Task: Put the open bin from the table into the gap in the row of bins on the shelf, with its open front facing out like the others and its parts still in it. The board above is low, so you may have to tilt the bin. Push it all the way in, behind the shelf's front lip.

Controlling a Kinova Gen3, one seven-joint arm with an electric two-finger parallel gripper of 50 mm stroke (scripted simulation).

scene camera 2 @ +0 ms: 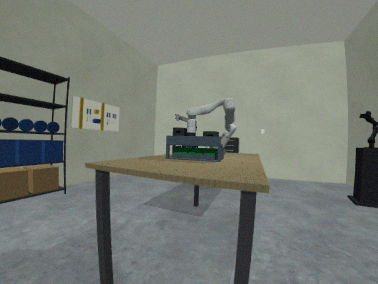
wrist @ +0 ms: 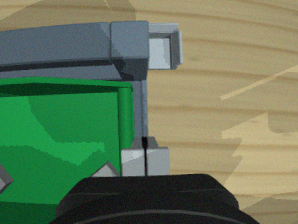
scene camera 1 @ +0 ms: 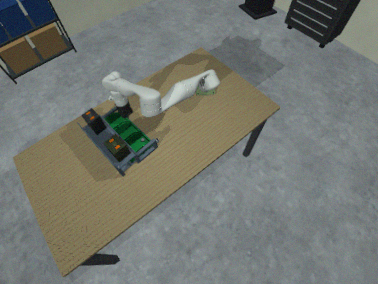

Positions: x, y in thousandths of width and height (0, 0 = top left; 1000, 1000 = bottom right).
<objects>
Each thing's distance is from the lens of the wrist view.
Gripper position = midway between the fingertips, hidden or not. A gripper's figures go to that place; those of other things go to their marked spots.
gripper (wrist: 485, 672): 18 cm
green bin (wrist: 220, 578): 20 cm
</objects>
